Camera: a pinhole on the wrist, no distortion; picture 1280 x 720 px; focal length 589.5 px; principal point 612.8 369.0 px. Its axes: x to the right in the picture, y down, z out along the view. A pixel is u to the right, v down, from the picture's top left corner.
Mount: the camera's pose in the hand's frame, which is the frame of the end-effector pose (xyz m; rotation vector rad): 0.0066 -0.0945 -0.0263 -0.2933 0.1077 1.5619
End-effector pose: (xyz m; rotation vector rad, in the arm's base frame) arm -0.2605 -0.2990 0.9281 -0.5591 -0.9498 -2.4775
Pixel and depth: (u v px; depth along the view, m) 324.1 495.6 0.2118
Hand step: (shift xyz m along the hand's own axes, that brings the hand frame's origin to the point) -0.0646 -0.1423 0.1980
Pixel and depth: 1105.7 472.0 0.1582
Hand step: -0.0377 0.0729 0.0891
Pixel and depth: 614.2 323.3 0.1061
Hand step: 0.0024 -0.0674 0.0765
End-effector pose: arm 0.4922 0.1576 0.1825 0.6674 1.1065 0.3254
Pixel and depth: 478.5 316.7 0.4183
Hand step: -0.0067 -0.0807 0.4039
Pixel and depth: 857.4 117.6 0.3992
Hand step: 0.1311 0.1693 0.3352
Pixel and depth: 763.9 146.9 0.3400
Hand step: 0.0951 0.0777 0.2933
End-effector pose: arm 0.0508 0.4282 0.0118 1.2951 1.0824 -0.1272
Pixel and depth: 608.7 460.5 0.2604
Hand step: -0.0640 -0.0314 0.2196
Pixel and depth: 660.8 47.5 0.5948
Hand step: 0.2598 0.1078 0.5706
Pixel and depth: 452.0 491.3 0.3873
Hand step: -0.1198 -0.1006 0.3631
